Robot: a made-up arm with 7 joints. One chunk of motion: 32 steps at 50 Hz.
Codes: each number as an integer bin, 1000 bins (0 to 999) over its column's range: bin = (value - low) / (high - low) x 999, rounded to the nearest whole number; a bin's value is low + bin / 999 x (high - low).
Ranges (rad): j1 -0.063..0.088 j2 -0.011..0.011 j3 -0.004..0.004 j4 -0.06..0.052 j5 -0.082..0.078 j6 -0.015..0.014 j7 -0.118..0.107
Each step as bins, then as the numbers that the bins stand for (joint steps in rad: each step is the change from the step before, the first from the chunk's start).
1 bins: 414 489 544 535 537 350 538
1 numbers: -0.00042 -0.00023 0.00036 -0.00002 0.00401 -0.00484 0.00317
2 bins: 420 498 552 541 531 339 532
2 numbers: 0.00048 -0.00003 0.00042 0.00065 0.00305 -0.00516 0.00182
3 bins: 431 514 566 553 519 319 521
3 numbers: 0.00215 0.00032 0.00053 0.00200 0.00112 -0.00574 -0.00066
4 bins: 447 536 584 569 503 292 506
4 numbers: 0.00456 0.00080 0.00068 0.00379 -0.00144 -0.00652 -0.00404
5 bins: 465 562 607 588 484 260 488
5 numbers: 0.00729 0.00138 0.00086 0.00592 -0.00448 -0.00745 -0.00809
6 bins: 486 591 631 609 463 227 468
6 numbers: 0.01046 0.00202 0.00105 0.00828 -0.00785 -0.00841 -0.01259
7 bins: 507 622 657 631 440 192 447
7 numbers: 0.01363 0.00270 0.00126 0.01074 -0.01153 -0.00943 -0.01732
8 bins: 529 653 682 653 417 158 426
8 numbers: 0.01696 0.00338 0.00146 0.01321 -0.01521 -0.01041 -0.02205
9 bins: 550 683 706 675 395 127 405
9 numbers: 0.02013 0.00404 0.00165 0.01568 -0.01874 -0.01131 -0.02678
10 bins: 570 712 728 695 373 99 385
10 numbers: 0.02316 0.00468 0.00183 0.01792 -0.02226 -0.01213 -0.03129
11 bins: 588 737 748 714 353 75 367
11 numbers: 0.02588 0.00523 0.00199 0.02005 -0.02546 -0.01282 -0.03534
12 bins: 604 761 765 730 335 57 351
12 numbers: 0.02830 0.00576 0.00213 0.02184 -0.02835 -0.01335 -0.03895
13 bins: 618 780 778 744 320 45 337
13 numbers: 0.03041 0.00618 0.00223 0.02341 -0.03075 -0.01369 -0.04210
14 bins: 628 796 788 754 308 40 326
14 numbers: 0.03192 0.00653 0.00231 0.02453 -0.03267 -0.01384 -0.04458
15 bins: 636 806 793 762 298 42 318
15 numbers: 0.03313 0.00675 0.00235 0.02543 -0.03427 -0.01378 -0.04638
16 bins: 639 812 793 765 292 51 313
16 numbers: 0.03359 0.00688 0.00235 0.02577 -0.03523 -0.01352 -0.04750
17 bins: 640 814 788 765 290 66 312
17 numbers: 0.03374 0.00693 0.00231 0.02577 -0.03555 -0.01308 -0.04773
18 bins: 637 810 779 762 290 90 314
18 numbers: 0.03328 0.00684 0.00224 0.02543 -0.03555 -0.01239 -0.04728
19 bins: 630 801 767 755 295 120 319
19 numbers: 0.03223 0.00664 0.00214 0.02464 -0.03475 -0.01152 -0.04615
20 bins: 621 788 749 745 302 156 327
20 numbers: 0.03086 0.00635 0.00200 0.02352 -0.03363 -0.01047 -0.04435
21 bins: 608 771 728 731 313 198 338
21 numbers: 0.02890 0.00598 0.00183 0.02195 -0.03187 -0.00925 -0.04187
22 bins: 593 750 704 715 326 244 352
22 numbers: 0.02663 0.00552 0.00164 0.02016 -0.02979 -0.00792 -0.03872
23 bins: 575 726 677 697 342 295 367
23 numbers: 0.02391 0.00499 0.00142 0.01814 -0.02723 -0.00644 -0.03534
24 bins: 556 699 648 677 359 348 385
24 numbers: 0.02104 0.00439 0.00119 0.01590 -0.02450 -0.00490 -0.03129
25 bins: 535 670 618 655 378 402 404
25 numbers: 0.01787 0.00375 0.00095 0.01343 -0.02146 -0.00333 -0.02701
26 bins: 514 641 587 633 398 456 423
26 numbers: 0.01469 0.00312 0.00070 0.01097 -0.01826 -0.00176 -0.02273
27 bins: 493 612 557 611 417 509 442
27 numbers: 0.01152 0.00248 0.00046 0.00850 -0.01521 -0.00022 -0.01845
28 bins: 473 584 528 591 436 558 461
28 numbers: 0.00849 0.00186 0.00023 0.00626 -0.01217 0.00120 -0.01417
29 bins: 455 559 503 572 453 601 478
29 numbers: 0.00577 0.00131 0.00003 0.00413 -0.00945 0.00245 -0.01034
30 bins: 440 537 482 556 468 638 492
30 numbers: 0.00351 0.00083 -0.00014 0.00233 -0.00705 0.00352 -0.00719
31 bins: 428 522 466 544 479 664 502
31 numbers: 0.00169 0.00050 -0.00027 0.00099 -0.00528 0.00428 -0.00494
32 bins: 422 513 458 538 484 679 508
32 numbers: 0.00079 0.00030 -0.00033 0.00032 -0.00448 0.00471 -0.00359
